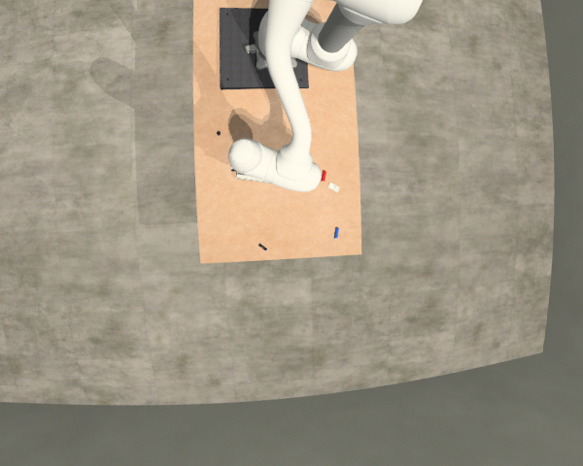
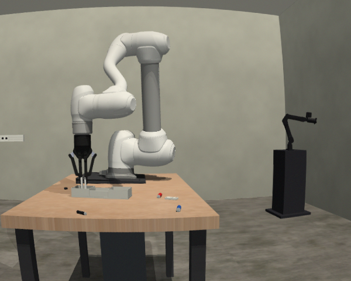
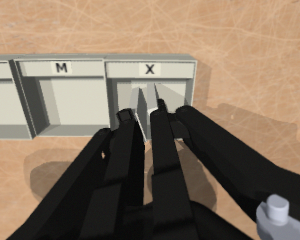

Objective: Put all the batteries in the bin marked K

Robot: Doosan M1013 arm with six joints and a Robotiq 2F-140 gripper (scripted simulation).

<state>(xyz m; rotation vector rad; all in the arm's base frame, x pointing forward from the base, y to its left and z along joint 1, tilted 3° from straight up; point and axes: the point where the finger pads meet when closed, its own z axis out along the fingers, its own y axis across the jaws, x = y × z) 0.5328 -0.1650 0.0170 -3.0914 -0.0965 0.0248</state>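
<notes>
My gripper is now 2 cm short of the grey bin row, 8 cm to the right of it and 3 cm above it. Also, from my hand: red battery: 6 cm ahead, 32 cm to the left, 4 cm below; black battery: 34 cm ahead, 3 cm to the left, 5 cm below; small black round thing: 18 cm behind, 11 cm to the right, 5 cm below.
</notes>
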